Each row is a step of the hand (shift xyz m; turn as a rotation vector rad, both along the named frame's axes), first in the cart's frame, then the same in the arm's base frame.
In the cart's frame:
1: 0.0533 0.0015 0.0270 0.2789 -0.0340 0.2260
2: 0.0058 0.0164 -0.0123 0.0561 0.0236 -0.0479
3: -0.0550 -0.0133 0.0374 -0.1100 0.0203 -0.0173
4: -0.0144 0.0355 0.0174 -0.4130 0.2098 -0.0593
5: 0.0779 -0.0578 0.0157 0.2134 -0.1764 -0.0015
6: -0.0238 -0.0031 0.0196 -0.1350 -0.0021 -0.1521
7: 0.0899 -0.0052 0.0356 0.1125 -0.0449 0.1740
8: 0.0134 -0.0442 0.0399 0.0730 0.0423 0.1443
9: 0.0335 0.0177 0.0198 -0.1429 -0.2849 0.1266
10: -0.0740 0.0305 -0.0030 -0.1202 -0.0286 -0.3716
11: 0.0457 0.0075 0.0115 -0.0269 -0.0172 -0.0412
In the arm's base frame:
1: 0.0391 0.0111 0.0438 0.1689 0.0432 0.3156
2: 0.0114 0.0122 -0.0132 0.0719 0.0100 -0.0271
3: -0.0660 -0.0032 0.0154 -0.0931 0.0109 -0.0634
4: -0.0167 0.0386 -0.0004 -0.3399 0.1701 -0.2714
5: 0.0608 -0.0481 0.0604 0.1817 -0.1623 0.1315
6: -0.0296 0.0022 0.0089 -0.0673 -0.0513 -0.1849
7: 0.0690 0.0083 0.0674 0.0342 0.0123 0.2089
8: -0.0066 -0.0299 0.0528 0.0166 0.0855 0.1427
9: 0.0250 0.0238 0.0252 -0.2046 -0.2385 0.1373
10: -0.0644 0.0260 -0.0399 0.0267 -0.1415 -0.3642
11: 0.0385 0.0120 0.0256 -0.0108 -0.0295 -0.0416

